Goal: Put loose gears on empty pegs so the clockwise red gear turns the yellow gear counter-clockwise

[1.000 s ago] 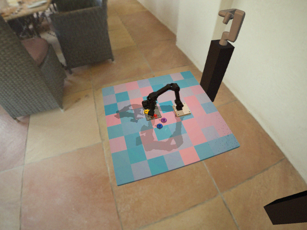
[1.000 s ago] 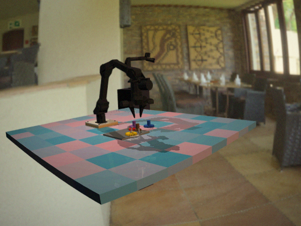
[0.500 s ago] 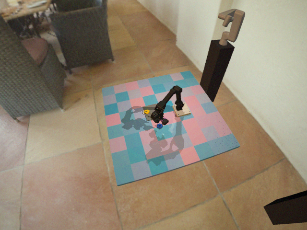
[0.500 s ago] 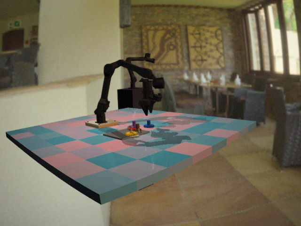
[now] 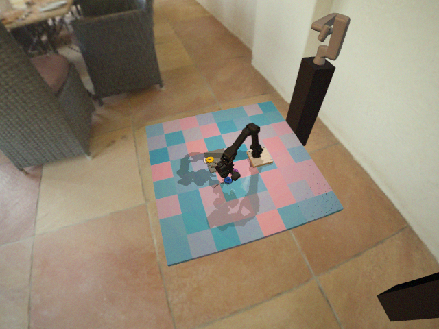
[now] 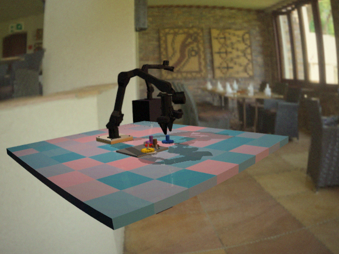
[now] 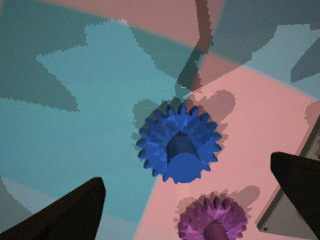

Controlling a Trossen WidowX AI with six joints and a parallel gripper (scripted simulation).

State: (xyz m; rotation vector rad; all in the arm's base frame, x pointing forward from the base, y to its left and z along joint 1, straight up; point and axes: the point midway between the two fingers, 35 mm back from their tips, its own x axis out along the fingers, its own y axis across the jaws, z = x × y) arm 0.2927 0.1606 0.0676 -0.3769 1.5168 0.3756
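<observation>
Now: the blue gear 40 mm below my gripper tip. Round my gripper tip: purple gear (70 mm behind, 60 mm to the right, 40 mm below); then yellow gear (230 mm to the right, 80 mm ahead, 40 mm below); then red gear (150 mm to the right, 40 mm below).
</observation>
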